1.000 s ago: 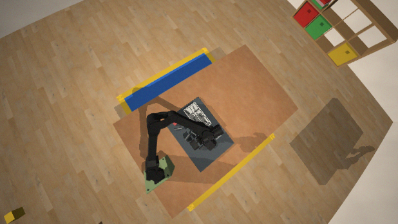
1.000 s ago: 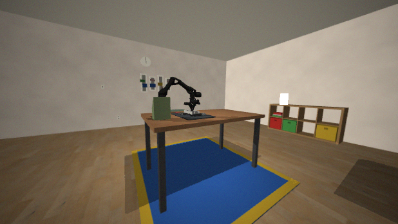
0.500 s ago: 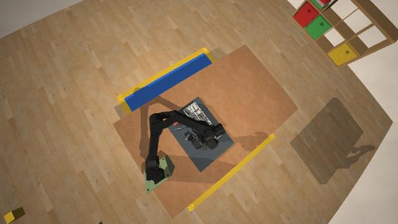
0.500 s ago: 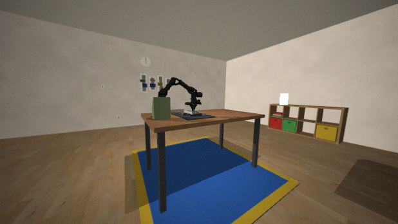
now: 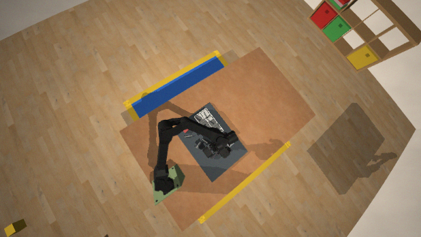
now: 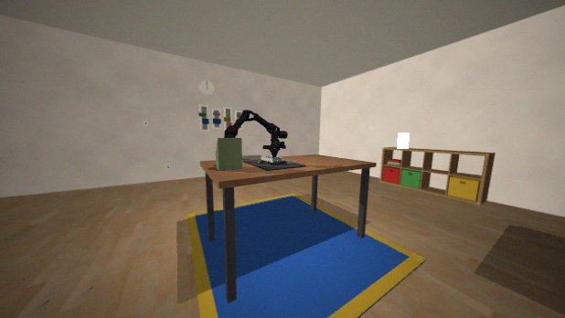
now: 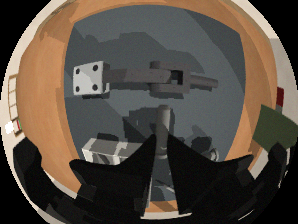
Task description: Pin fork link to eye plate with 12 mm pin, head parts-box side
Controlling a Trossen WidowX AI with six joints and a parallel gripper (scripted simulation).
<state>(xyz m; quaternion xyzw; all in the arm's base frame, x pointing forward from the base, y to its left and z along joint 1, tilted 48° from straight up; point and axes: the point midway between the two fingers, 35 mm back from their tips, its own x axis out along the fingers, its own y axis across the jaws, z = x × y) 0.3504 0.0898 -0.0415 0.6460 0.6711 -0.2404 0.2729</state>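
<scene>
My gripper is now 30 mm above the grey pin and 10 mm to the left of it. The rest, counted from my hand: grey mat: 90 mm below, 40 mm to the left; then pale block: 100 mm ahead, 60 mm below, 50 mm to the right; then white parts box: 150 mm to the left, 70 mm below, 50 mm ahead.
</scene>
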